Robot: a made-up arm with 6 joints. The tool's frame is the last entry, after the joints. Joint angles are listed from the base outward.
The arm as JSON. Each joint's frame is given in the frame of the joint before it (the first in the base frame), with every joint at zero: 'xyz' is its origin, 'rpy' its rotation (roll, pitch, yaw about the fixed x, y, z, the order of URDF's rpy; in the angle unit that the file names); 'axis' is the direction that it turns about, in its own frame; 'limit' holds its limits. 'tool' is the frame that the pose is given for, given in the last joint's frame.
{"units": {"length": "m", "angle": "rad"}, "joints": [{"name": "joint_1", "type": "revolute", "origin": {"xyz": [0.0, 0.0, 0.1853], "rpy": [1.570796, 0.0, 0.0]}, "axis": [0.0, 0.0, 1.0], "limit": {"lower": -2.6, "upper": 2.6}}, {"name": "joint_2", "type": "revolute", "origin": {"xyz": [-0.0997, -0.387, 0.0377], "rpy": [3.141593, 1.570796, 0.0]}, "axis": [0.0, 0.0, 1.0], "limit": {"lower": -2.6, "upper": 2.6}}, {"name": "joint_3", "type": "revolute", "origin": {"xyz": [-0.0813, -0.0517, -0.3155], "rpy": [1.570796, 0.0, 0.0]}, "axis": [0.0, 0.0, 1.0], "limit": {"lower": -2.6, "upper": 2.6}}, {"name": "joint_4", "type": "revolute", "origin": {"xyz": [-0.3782, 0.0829, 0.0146], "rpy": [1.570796, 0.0, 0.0]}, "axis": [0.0, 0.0, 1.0], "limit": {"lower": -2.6, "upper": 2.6}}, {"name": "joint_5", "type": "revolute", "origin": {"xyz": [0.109, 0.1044, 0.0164], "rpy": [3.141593, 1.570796, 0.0]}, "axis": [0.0, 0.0, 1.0], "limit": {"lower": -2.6, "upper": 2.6}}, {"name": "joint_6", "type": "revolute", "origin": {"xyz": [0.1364, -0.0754, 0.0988], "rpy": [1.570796, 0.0, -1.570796]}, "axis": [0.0, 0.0, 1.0], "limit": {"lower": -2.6, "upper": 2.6}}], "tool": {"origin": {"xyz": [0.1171, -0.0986, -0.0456], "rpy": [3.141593, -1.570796, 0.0]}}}
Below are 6 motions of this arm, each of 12 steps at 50 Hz.
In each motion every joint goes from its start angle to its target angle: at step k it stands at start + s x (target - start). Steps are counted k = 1, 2, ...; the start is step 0. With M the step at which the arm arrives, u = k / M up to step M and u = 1 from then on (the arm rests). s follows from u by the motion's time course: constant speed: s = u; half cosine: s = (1 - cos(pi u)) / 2; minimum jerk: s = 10 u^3 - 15 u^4 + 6 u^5.
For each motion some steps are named. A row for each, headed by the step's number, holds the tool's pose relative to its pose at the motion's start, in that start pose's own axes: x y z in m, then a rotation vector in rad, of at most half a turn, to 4 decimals.
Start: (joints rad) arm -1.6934 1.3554 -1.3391 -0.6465 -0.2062 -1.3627
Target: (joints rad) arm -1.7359 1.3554 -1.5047 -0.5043 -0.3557 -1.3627
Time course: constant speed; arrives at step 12
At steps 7, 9, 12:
7: -0.0208 -0.0306 0.0023 0.0899 0.0638 0.1185
9: -0.0261 -0.0393 0.0024 0.1164 0.0811 0.1515
12: -0.0335 -0.0522 0.0020 0.1568 0.1063 0.2002

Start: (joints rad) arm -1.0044 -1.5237 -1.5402 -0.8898 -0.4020 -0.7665
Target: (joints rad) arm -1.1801 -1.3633 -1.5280 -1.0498 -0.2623 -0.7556
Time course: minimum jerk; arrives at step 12
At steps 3, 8, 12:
3: 0.0025 0.0085 -0.0051 -0.0065 0.0115 -0.0287
8: 0.0230 0.0652 -0.0401 -0.0684 0.0928 -0.2103
12: 0.0304 0.0824 -0.0517 -0.0936 0.1192 -0.2625

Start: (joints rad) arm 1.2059 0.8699 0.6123 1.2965 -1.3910 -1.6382
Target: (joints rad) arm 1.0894 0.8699 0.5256 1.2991 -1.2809 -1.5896
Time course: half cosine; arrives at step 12
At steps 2, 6, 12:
2: 0.0024 0.0017 -0.0013 0.0077 -0.0019 -0.0062
6: 0.0181 0.0128 -0.0092 0.0580 -0.0131 -0.0463
12: 0.0360 0.0261 -0.0167 0.1172 -0.0239 -0.0919

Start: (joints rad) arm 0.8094 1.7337 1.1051 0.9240 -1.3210 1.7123
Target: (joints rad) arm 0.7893 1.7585 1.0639 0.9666 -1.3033 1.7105
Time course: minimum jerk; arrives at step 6
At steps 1, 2, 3, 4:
1: 0.0000 -0.0005 0.0000 0.0012 0.0008 0.0007
2: -0.0001 -0.0031 0.0001 0.0071 0.0049 0.0041
3: -0.0003 -0.0074 0.0002 0.0168 0.0115 0.0098
4: -0.0004 -0.0118 0.0002 0.0264 0.0180 0.0158

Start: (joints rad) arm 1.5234 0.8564 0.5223 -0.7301 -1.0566 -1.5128
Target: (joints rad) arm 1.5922 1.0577 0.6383 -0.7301 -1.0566 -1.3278
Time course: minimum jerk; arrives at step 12
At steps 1, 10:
1: -0.0001 -0.0004 -0.0001 0.0001 0.0007 0.0000
10: -0.0212 -0.0712 -0.0106 0.0079 0.1157 -0.0002

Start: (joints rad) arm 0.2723 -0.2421 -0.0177 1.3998 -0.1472 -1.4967
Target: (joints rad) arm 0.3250 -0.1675 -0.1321 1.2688 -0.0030 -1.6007
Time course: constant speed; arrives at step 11
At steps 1, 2, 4, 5, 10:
1: -0.0024 0.0093 0.0039 -0.0283 -0.0021 -0.0230
2: -0.0047 0.0187 0.0075 -0.0565 -0.0041 -0.0461
4: -0.0087 0.0376 0.0140 -0.1128 -0.0082 -0.0925
5: -0.0105 0.0470 0.0169 -0.1408 -0.0102 -0.1159
10: -0.0170 0.0939 0.0275 -0.2796 -0.0200 -0.2341

